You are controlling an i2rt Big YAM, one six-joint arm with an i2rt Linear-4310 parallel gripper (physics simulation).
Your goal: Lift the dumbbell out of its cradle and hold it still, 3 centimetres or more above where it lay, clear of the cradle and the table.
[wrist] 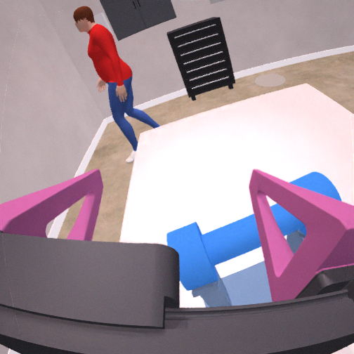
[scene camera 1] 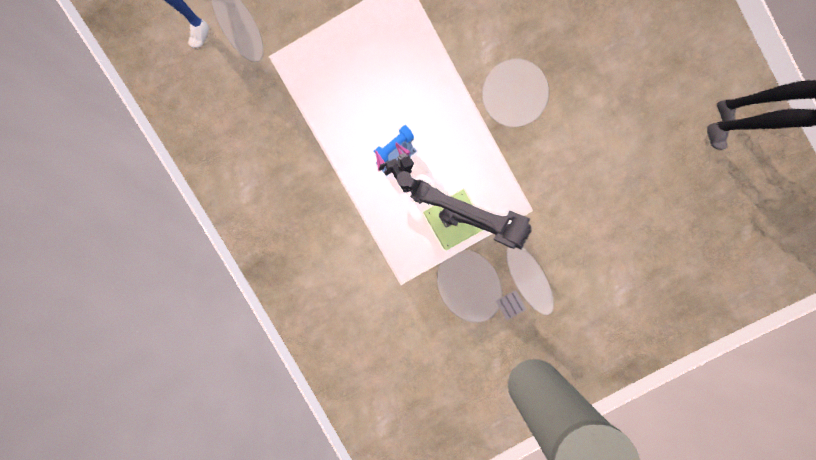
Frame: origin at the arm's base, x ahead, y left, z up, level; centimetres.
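Seen in the pictures: gripper, fingertip midpoint: (scene camera 1: 385, 146); arm's base at its link origin: (scene camera 1: 451, 215).
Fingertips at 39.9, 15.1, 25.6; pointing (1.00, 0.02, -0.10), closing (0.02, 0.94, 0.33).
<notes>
Offsets run from my fingertips to a thing's middle, as dx, dy, dz. "spot": to the spot under its first point. Level surfaces: height alone.
The blue dumbbell @(+3.4, -4.8, -13.6) (scene camera 1: 395, 142) (wrist: 232, 240) lies slantwise in its paler blue-grey cradle @(spot: +2.1, -14.5, -34.9) (scene camera 1: 412, 150) (wrist: 247, 283). In the wrist view one hexagonal head is near the middle and the other is at the right, partly behind the right finger. My gripper (scene camera 1: 388, 150) (wrist: 175, 177) is wide open and empty, its pink fingers apart. In the scene view its fingertips appear over or beside the dumbbell; their height above it cannot be told. In the wrist view the right finger crosses in front of the bar. Part of the cradle is hidden by the finger and gripper body.
The white table @(dz -35.7) (scene camera 1: 342, 85) (wrist: 200, 150) carries the arm's green base plate (scene camera 1: 457, 235) near one end. A person in red and blue (wrist: 107, 55) stands beyond the table's far left corner, near a black slatted rack (wrist: 189, 65). Another person's dark legs (scene camera 1: 765, 120) show at the right.
</notes>
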